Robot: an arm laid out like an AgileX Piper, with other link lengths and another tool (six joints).
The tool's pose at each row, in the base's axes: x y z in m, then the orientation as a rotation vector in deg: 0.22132, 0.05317, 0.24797, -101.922, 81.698, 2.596; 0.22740, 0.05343, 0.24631, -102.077, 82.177, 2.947; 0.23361, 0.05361, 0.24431, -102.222, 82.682, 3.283; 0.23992, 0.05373, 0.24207, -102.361, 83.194, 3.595; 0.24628, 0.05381, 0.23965, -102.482, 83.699, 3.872; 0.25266, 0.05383, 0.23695, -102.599, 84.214, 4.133; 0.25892, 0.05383, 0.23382, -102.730, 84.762, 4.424
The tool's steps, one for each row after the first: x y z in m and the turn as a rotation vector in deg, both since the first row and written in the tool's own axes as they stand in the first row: 0.00277, -0.00404, 0.00397, -0.426, 0.142, 0.322; 0.00583, -0.00800, 0.00817, -0.847, 0.306, 0.658; 0.00908, -0.01190, 0.01253, -1.255, 0.486, 0.991; 0.01248, -0.01573, 0.01701, -1.632, 0.675, 1.316; 0.01607, -0.01943, 0.02164, -2.001, 0.879, 1.642; 0.01985, -0.02278, 0.02649, -2.407, 1.092, 1.990
